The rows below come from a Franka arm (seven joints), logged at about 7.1 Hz.
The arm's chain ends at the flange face. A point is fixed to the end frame.
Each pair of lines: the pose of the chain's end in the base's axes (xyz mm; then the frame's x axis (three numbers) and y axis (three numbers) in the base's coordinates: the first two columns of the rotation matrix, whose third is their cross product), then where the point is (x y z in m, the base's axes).
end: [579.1 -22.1 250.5 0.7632 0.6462 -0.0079 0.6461 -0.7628 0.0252]
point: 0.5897 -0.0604 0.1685
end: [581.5 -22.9 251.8 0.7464 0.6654 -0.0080 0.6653 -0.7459 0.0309]
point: 0.5934 -0.0613 0.1700
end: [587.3 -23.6 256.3 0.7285 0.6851 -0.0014 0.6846 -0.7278 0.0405]
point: 0.6011 -0.0618 0.1748
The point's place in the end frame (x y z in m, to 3 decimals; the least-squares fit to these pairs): -0.016 0.034 0.083
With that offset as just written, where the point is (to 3 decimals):
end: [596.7 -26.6 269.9 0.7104 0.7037 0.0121 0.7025 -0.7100 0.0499]
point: 0.613 -0.064 0.189
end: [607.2 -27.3 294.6 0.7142 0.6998 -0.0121 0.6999 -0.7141 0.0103]
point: 0.619 -0.064 0.212
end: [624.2 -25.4 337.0 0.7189 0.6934 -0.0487 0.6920 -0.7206 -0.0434]
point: 0.631 -0.061 0.253
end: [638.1 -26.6 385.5 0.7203 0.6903 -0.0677 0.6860 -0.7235 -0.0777]
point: 0.641 -0.061 0.301
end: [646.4 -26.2 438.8 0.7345 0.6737 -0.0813 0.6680 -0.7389 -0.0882]
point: 0.647 -0.061 0.355
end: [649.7 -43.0 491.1 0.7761 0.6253 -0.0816 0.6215 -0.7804 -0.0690]
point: 0.650 -0.079 0.408
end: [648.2 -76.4 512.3 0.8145 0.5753 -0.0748 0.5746 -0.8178 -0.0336]
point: 0.648 -0.115 0.430
